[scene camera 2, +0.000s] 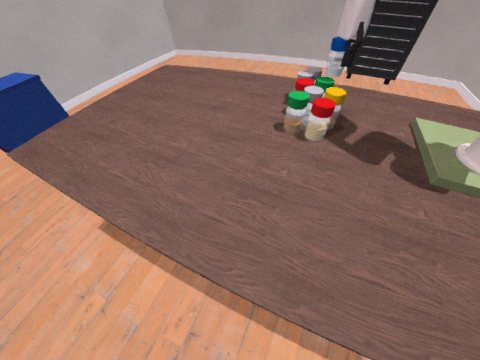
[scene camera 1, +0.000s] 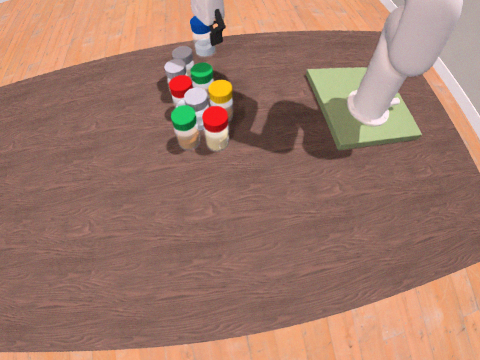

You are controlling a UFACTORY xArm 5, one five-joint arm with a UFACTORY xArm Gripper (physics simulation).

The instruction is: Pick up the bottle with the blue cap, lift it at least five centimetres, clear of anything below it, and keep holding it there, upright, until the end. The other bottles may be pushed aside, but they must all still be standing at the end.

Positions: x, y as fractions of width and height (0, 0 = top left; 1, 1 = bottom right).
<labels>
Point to a green-capped bottle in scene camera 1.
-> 0.38, 0.33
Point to a green-capped bottle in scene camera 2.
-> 0.62, 0.32
</labels>
